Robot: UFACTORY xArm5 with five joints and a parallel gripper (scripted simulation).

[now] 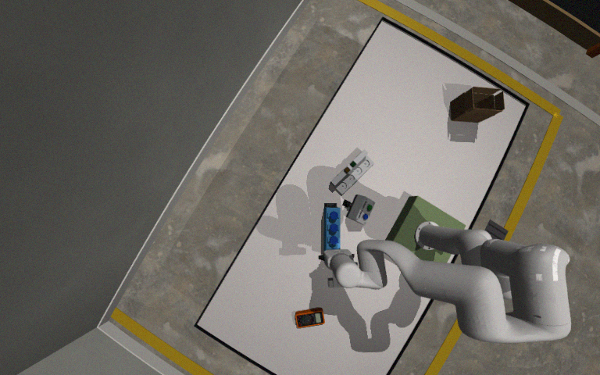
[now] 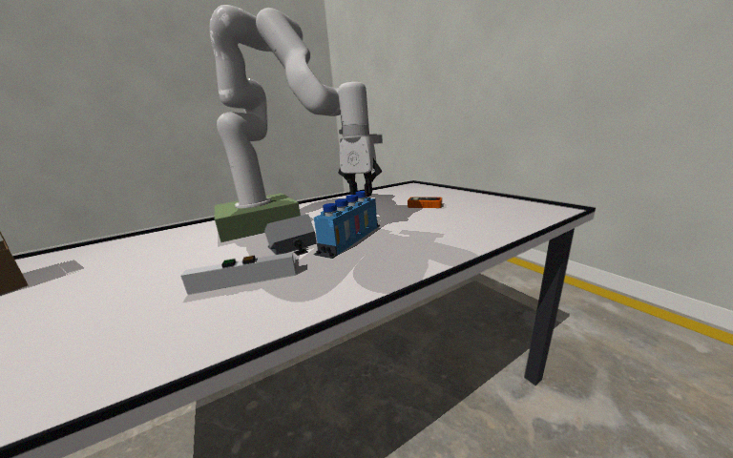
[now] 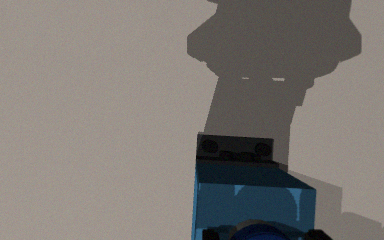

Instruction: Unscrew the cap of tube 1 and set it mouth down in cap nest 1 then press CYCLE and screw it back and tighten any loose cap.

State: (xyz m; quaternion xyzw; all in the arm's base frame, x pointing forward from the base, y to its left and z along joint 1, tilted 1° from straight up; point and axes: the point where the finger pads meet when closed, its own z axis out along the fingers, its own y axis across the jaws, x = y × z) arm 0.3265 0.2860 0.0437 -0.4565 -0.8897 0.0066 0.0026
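Now: the blue cap 10 mm below my hand. The rest, counted from my hand: green key (250 mm to the right, 60 mm below, 40 mm behind); grey key housing (230 mm to the right, 80 mm below, 30 mm behind); blue key (210 mm to the right, 60 mm below, 50 mm behind).
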